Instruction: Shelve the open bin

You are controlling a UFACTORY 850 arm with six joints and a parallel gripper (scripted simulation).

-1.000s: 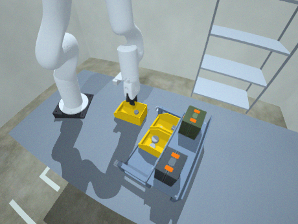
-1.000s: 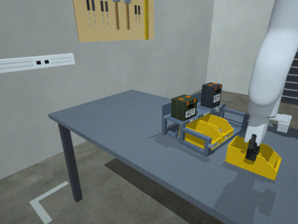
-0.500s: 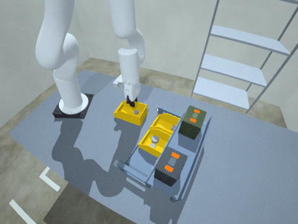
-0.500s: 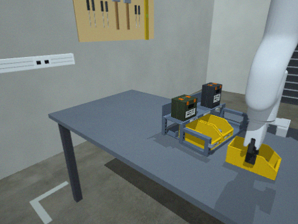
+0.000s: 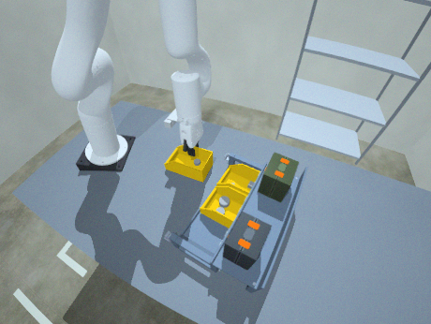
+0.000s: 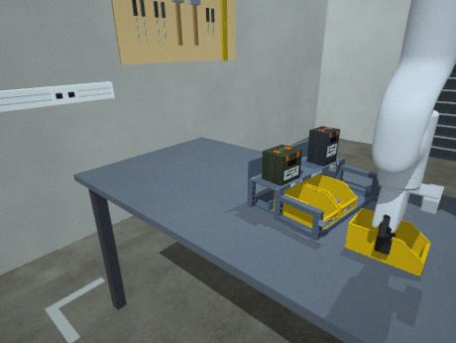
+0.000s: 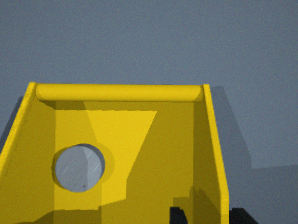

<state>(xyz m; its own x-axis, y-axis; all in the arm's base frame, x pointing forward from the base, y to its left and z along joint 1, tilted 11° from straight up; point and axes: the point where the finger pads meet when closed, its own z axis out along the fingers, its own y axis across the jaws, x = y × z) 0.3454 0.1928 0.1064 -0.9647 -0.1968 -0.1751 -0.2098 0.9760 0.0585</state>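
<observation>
Now: hand 1 cm short of the yellow open bin, 5 cm to the left of it and 2 cm above it. Round my hand: grey part (3 cm ahead, 2 cm to the right, 5 cm below); then shelf (29 cm ahead, 13 cm to the right, 1 cm above); then grey disc part (1 cm behind, 8 cm to the right, 5 cm below).
</observation>
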